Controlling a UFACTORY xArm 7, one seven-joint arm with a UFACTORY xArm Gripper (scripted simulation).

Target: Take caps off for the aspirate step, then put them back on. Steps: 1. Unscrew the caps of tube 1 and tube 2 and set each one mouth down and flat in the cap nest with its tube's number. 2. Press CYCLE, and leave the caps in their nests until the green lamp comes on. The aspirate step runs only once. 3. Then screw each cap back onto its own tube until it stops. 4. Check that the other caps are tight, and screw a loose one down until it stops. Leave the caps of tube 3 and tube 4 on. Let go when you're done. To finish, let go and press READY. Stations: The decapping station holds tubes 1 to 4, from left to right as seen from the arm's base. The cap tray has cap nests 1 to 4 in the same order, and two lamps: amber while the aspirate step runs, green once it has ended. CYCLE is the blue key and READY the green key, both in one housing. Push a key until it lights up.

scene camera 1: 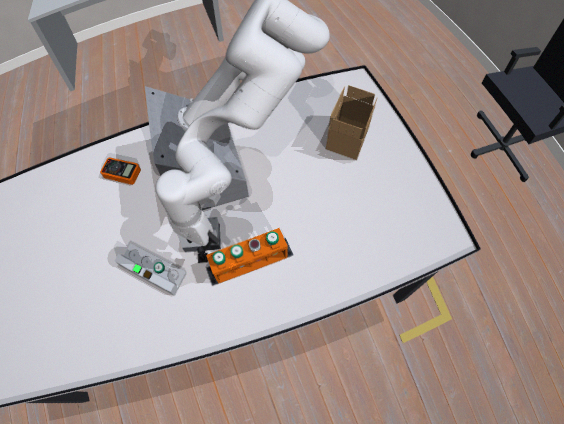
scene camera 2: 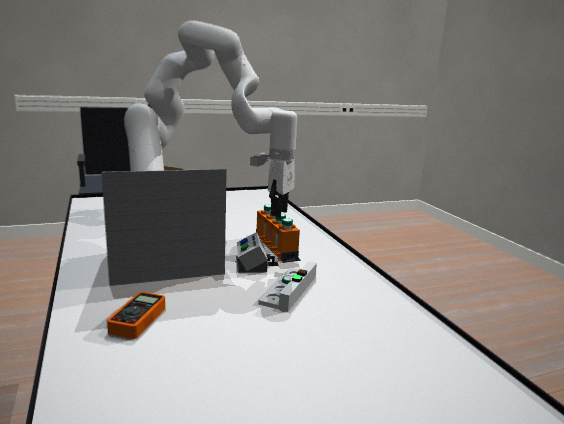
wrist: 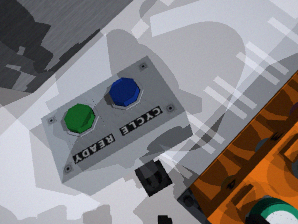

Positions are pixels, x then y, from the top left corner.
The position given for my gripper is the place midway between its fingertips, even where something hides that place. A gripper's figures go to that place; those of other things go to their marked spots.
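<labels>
A cardboard box [scene camera 1: 344,138] is there, and it is 126 cm from the lens. My gripper [scene camera 1: 200,242] is 102 cm from the lens.
</labels>
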